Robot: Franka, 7 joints.
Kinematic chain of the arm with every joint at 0, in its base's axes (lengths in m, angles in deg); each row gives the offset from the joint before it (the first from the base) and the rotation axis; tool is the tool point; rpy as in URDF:
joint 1: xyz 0 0 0.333 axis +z
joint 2: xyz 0 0 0 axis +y
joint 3: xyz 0 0 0.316 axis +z
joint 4: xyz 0.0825 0 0 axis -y
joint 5: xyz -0.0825 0 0.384 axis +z
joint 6: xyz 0 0 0 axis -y
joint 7: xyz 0.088 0 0 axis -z
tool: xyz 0 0 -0.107 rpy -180 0 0
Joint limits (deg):
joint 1: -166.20..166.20
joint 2: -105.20..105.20
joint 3: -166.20..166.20
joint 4: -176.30..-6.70
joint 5: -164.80..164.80
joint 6: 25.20..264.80
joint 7: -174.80..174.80
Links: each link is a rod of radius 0.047 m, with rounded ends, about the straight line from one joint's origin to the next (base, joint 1, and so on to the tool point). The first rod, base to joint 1, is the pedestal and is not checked.
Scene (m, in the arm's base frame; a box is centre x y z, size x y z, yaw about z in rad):
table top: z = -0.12
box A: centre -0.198 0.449 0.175 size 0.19 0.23 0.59 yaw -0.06
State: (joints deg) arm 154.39 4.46 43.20 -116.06 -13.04 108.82 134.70
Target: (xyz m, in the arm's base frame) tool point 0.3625 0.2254 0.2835
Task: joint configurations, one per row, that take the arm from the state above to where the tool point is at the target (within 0.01 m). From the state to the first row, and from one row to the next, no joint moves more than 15 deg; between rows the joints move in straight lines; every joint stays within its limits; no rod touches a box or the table.
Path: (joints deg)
1: 140.38 -2.03 30.41 -113.80 -16.51 106.69 134.70
2: 126.38 -8.53 17.61 -111.55 -19.99 104.55 134.70
3: 112.37 -15.02 4.82 -109.29 -23.46 102.42 134.70
4: 99.98 -8.00 -9.03 -117.25 -24.85 99.51 134.70
5: 87.59 -0.99 -22.88 -125.20 -26.24 96.59 134.70
6: 75.19 6.03 -36.73 -133.16 -27.63 93.68 134.70

